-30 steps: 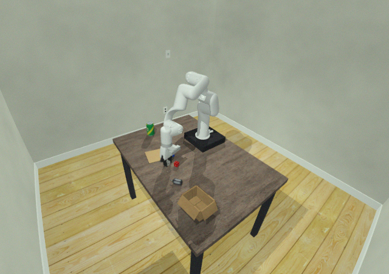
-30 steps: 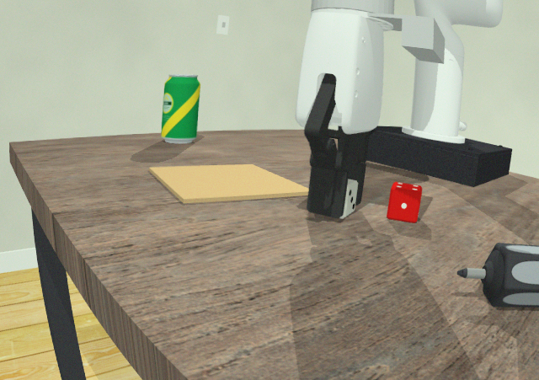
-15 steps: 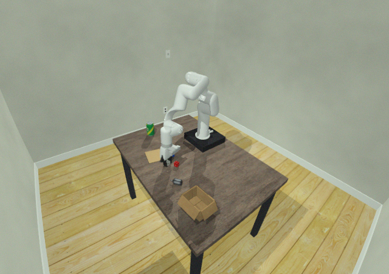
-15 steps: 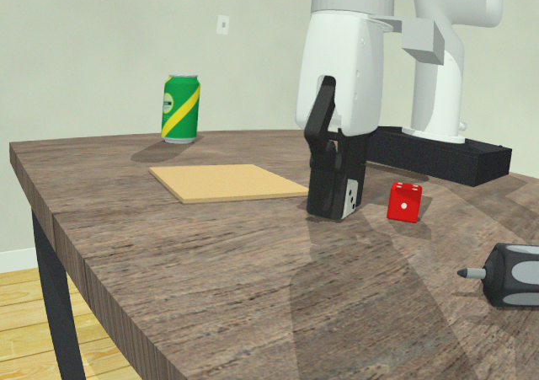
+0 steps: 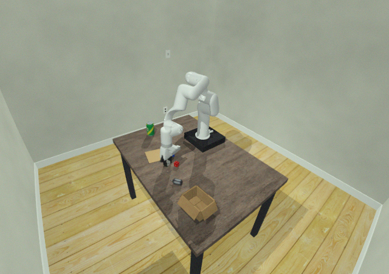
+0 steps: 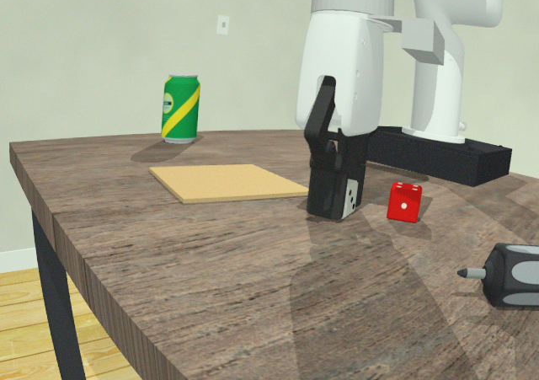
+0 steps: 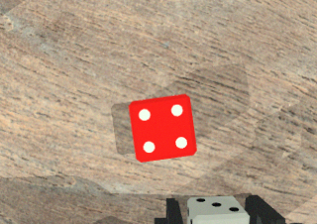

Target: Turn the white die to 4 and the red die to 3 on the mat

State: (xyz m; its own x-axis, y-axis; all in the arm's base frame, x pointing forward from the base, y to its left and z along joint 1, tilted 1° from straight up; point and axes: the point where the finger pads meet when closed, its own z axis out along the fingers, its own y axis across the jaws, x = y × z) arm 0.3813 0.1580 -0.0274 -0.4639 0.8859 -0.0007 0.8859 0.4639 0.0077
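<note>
My gripper is now 1 cm above the white die. Round my hand: red die (5 cm behind, 4 cm to the left, 1 cm below); blue die (7 cm behind, 8 cm to the right, 1 cm below); tan mat (4 cm ahead, 13 cm to the right, 2 cm below).
</note>
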